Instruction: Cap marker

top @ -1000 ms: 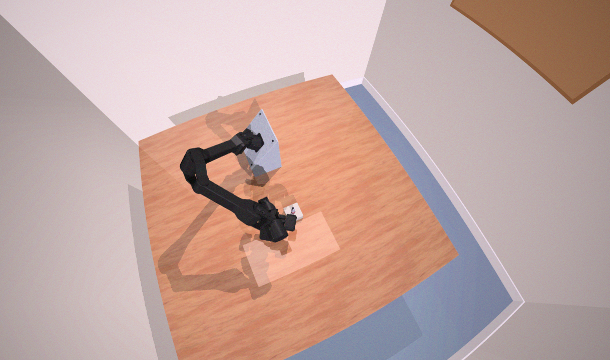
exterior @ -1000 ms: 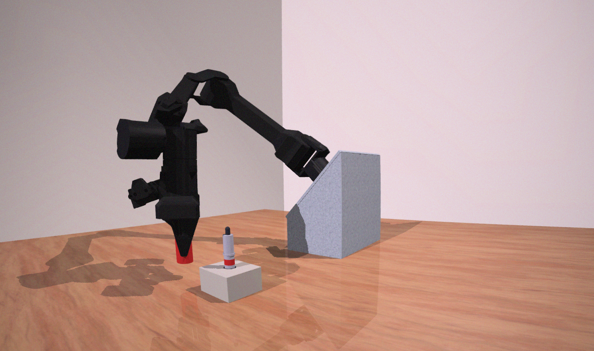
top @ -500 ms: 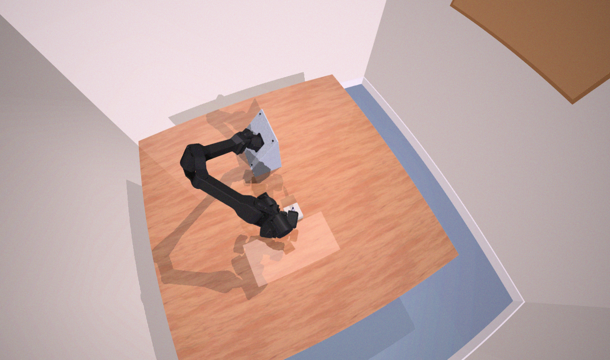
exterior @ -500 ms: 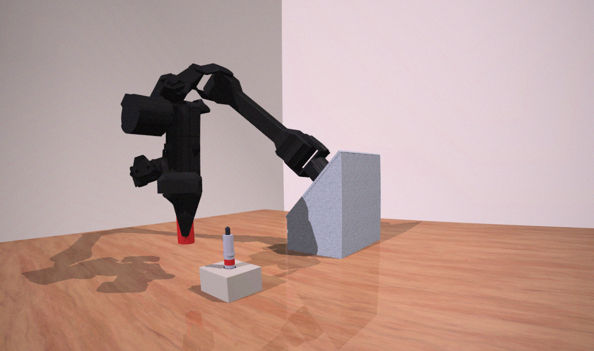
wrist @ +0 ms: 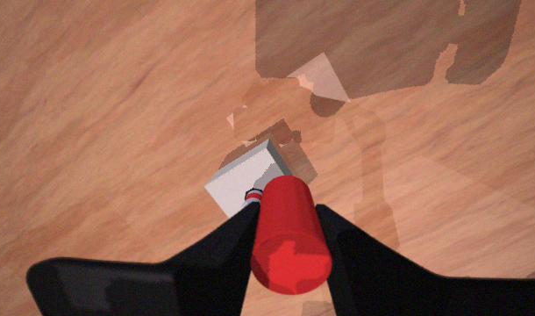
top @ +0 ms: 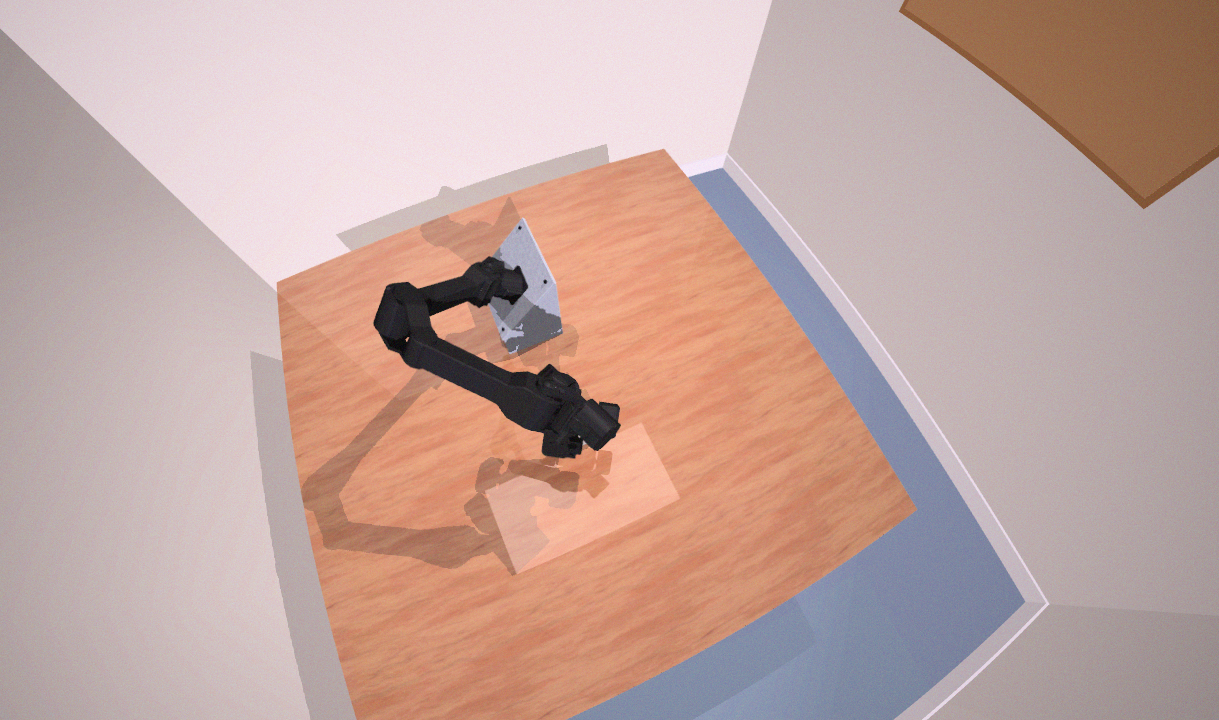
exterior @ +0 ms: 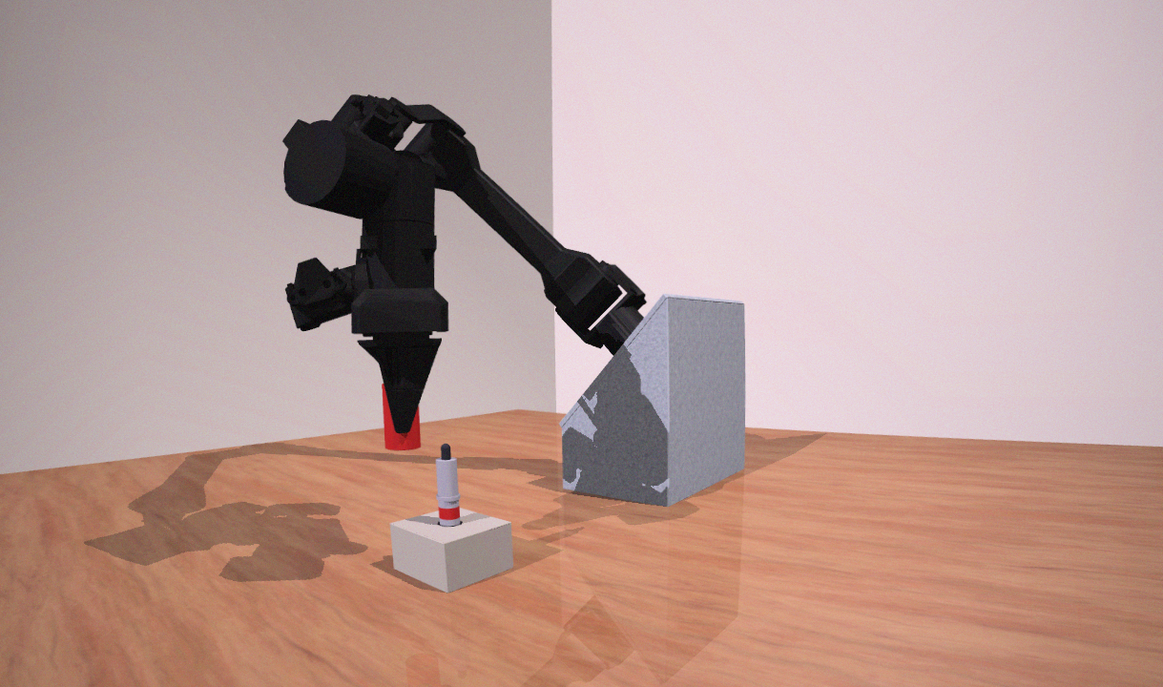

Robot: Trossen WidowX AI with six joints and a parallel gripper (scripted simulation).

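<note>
My gripper tip is now 9 cm above the holder block, 4 cm to the right of it and 1 cm past it. The rest, counted from my gripper tip: marker cap 1 cm above.
</note>
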